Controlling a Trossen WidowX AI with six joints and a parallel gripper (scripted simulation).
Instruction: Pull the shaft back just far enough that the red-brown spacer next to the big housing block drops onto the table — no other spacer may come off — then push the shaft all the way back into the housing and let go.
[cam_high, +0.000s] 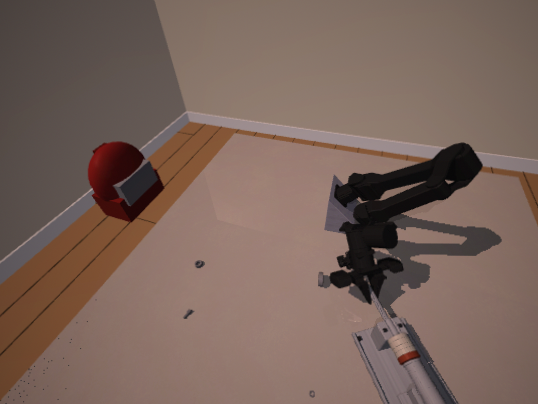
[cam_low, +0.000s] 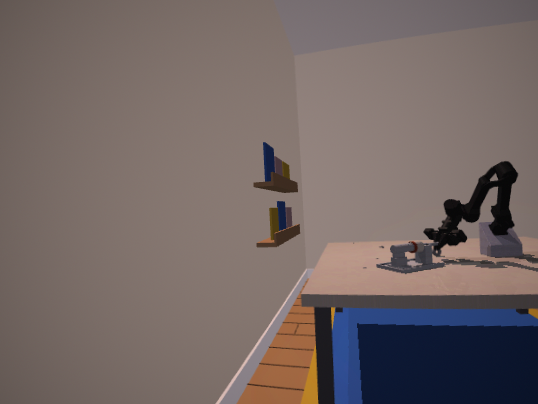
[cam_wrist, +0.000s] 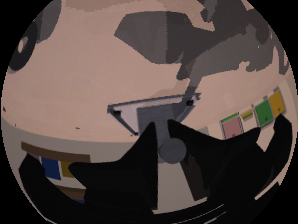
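My gripper tip is 60 mm short of the thin grey shaft, 40 mm to the right of it and 30 mm below it. From my gripper tip the other things lie so: grey cylinder: 140 mm to the right, 50 mm behind, 30 mm below; then red-brown spacer: 120 mm ahead, 70 mm to the left, 20 mm above; then cream spacer: 100 mm ahead, 60 mm to the left, 20 mm above.
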